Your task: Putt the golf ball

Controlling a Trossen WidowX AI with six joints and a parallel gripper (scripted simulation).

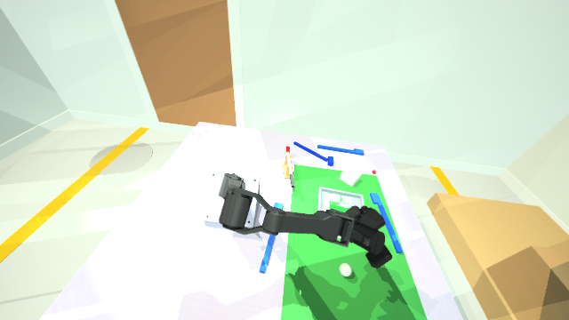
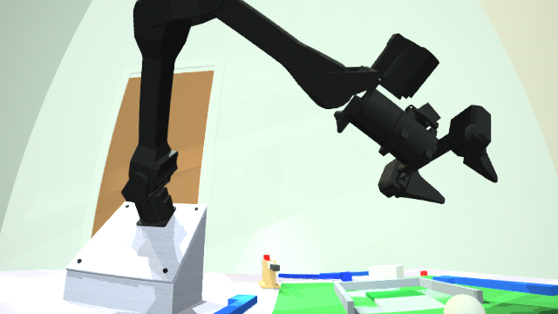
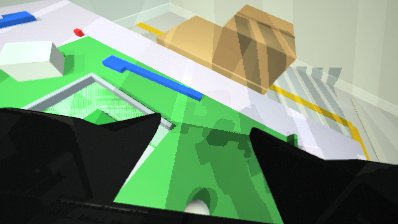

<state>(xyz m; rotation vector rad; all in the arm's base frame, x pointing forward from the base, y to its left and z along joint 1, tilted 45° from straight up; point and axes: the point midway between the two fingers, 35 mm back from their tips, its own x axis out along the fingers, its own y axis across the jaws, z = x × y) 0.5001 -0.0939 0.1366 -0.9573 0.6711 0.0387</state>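
Now: the tan piece 44 cm to the left of my gripper tip, 32 cm behind it and 13 cm below it. Also, from my gripper tip: small red dot (51 cm to the left, 18 cm ahead, 16 cm below); then white golf ball (15 cm below, 7 cm behind, 6 cm to the right); then green mat (17 cm below, 13 cm to the left, 5 cm behind).
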